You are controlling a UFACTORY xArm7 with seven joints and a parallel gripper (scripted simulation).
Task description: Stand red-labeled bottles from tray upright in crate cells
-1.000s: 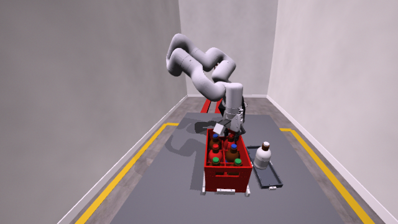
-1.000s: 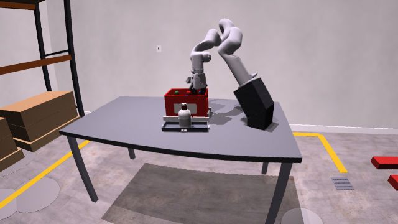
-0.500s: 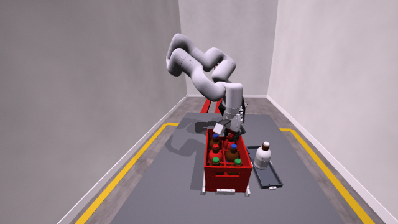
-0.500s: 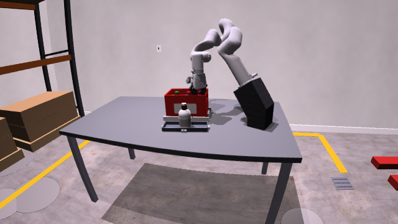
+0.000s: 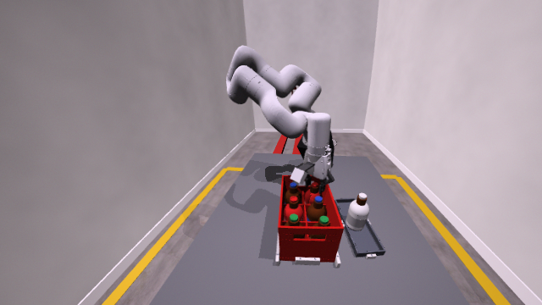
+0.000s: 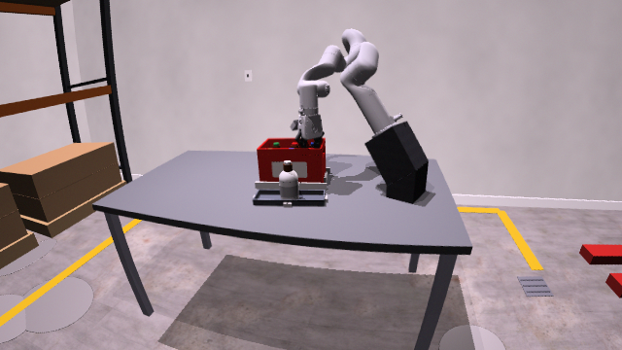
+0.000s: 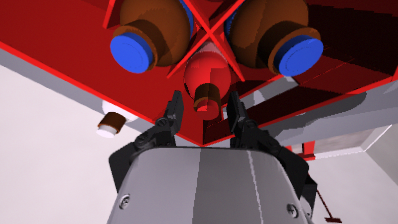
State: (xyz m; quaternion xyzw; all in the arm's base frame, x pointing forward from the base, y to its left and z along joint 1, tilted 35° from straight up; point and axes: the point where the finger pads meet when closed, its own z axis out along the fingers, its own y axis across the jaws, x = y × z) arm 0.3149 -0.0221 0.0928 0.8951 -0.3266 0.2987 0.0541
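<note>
Right now my hand is 80 mm short of the red crate, 50 mm to the left of it and 80 mm above it. Round my hand: white bottle 70 mm ahead, 160 mm to the left, 70 mm below; dark tray 80 mm ahead, 170 mm to the left, 150 mm below.
</note>
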